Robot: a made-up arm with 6 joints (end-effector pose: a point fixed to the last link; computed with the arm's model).
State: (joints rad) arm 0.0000 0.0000 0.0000 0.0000 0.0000 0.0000
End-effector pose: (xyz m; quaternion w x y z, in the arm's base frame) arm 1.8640 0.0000 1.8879 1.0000 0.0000 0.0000 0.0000
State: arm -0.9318 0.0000 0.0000 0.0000 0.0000 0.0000
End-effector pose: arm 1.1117 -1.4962 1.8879 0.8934 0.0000 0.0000 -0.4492
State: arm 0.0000 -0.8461 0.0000 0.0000 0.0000 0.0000
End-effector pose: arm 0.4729 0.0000 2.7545 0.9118 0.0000 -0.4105 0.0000
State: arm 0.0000 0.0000 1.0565 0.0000 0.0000 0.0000
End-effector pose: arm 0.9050 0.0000 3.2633 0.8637 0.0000 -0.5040 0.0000
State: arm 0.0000 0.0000 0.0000 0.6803 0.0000 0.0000
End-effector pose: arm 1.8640 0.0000 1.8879 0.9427 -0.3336 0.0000 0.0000
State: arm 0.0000 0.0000 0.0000 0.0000 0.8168 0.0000
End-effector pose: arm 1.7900 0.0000 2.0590 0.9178 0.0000 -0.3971 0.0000
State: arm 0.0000 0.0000 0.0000 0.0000 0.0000 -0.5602
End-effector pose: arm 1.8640 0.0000 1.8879 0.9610 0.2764 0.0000 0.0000
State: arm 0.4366 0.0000 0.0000 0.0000 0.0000 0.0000
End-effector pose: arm 1.6891 0.7882 1.8879 0.9763 0.0000 0.0000 0.2166
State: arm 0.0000 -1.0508 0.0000 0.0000 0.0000 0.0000
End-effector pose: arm 0.0653 0.0000 2.7674 0.8651 0.0000 -0.5016 0.0000
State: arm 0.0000 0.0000 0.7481 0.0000 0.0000 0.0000
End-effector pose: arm 1.3302 0.0000 2.9799 0.9309 0.0000 -0.3654 0.0000
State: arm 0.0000 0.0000 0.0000 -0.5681 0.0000 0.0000
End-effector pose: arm 1.8640 0.0000 1.8879 0.9599 0.2802 0.0000 0.0000
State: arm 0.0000 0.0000 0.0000 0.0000 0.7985 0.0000
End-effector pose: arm 1.7931 0.0000 2.0560 0.9214 0.0000 -0.3887 0.0000
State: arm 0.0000 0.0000 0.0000 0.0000 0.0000 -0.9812
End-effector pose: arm 1.8640 0.0000 1.8879 0.8821 0.4712 0.0000 0.0000
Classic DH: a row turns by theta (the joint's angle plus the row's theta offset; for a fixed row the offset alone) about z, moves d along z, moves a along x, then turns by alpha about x. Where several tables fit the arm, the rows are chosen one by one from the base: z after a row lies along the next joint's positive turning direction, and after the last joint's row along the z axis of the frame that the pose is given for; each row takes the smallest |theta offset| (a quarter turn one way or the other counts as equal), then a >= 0, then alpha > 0; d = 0 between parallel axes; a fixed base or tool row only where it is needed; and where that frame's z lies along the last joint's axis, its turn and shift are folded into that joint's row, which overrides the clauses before.
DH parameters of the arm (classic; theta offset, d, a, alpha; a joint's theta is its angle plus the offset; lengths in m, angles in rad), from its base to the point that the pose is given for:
joint 1: 0 0.7764 0.2061 -1.5708
joint 2: -1.5708 0 0.9775 3.1416
joint 3: 0 0 0.134 -1.5708
joint 4: 0 -1.4232 0 1.5708
joint 5: 0 0 0 -1.5708
joint 6: 1.5708 -0.2347 0 1.5708
tool (fixed): -1.5708 0 0 0

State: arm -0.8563 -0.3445 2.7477 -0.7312 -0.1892 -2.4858
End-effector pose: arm -1.1445 1.3645 1.6771 0.4662 0.1046 -0.0049 0.8784
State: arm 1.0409 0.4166 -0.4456 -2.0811 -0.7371 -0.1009
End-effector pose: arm 0.7916 1.6237 0.5951 0.3036 0.5827 0.7483 0.0909
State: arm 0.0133 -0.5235 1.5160 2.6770 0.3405 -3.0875
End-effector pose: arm -1.0828 0.0207 3.0612 0.6434 0.0730 -0.7358 0.1982
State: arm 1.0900 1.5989 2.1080 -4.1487 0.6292 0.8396
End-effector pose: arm 1.0815 2.3258 1.5876 0.0428 -0.6902 -0.7212 -0.0419
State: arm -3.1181 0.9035 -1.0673 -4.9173 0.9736 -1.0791
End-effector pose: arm -0.5235 -0.2024 -0.1186 0.3554 0.6443 -0.2892 -0.6123
